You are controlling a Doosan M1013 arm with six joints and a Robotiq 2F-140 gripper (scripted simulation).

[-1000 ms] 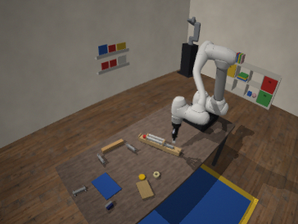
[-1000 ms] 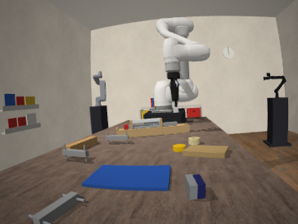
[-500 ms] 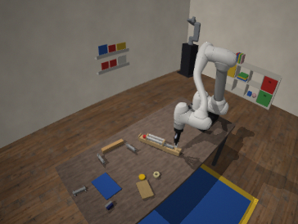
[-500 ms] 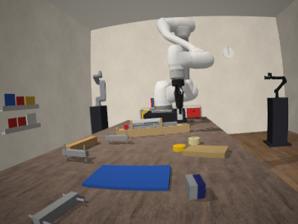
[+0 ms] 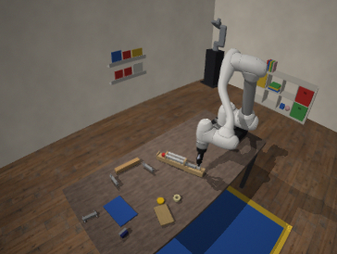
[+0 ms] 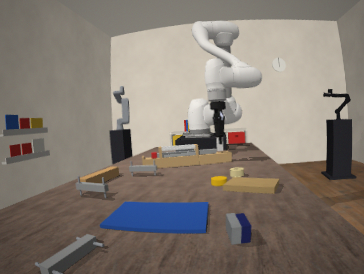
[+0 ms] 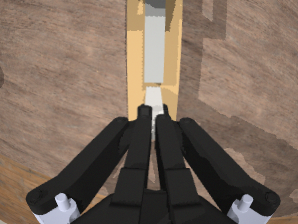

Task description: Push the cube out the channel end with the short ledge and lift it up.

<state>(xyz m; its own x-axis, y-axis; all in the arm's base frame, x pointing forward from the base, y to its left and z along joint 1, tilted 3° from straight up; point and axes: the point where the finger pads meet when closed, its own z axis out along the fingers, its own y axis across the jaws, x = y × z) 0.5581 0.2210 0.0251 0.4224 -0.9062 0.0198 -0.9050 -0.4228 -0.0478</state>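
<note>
My hand is 290 mm to the left of the red cube, 130 mm short of it and 30 mm above it. From my hand the other things lie so: yellow disc (400 mm ahead, 80 mm below, 50 mm to the left); then wooden board (450 mm ahead, 150 mm to the left, 80 mm below); then channel (180 mm to the right, 80 mm ahead, 30 mm below).
</note>
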